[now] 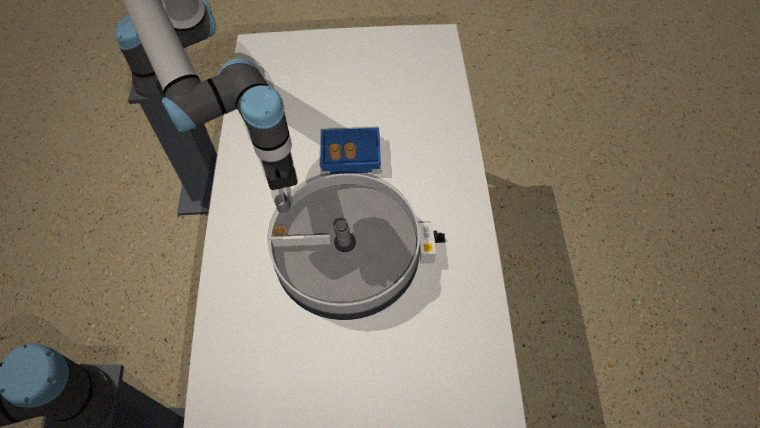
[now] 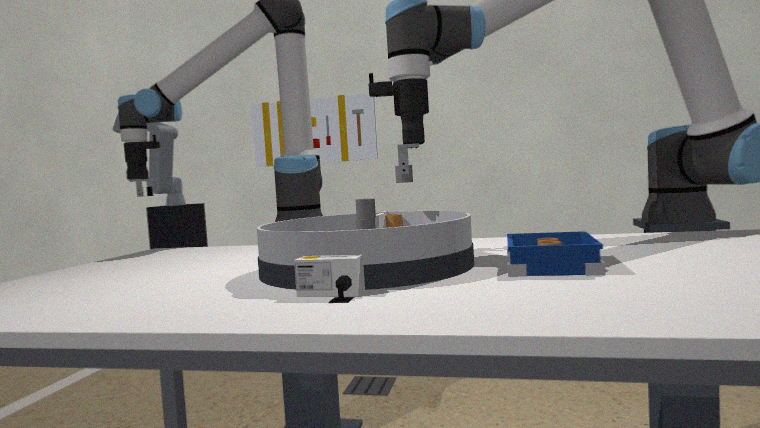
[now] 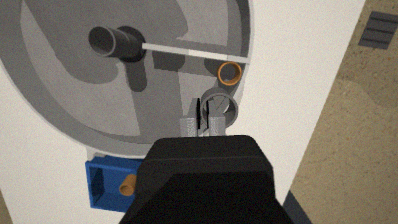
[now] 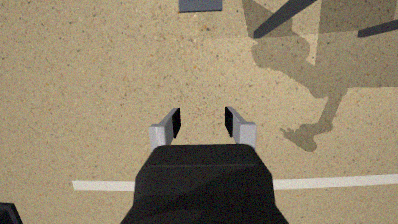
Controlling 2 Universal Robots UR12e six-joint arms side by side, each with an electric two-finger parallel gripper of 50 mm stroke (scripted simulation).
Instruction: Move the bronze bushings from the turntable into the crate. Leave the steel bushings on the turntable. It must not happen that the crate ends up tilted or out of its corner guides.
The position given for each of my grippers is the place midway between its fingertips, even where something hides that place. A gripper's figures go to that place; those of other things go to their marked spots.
Labels:
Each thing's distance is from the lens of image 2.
my left gripper (image 2: 404,174): 118 cm
my right gripper (image 2: 145,196): 218 cm
blue crate (image 2: 541,260): 93 cm

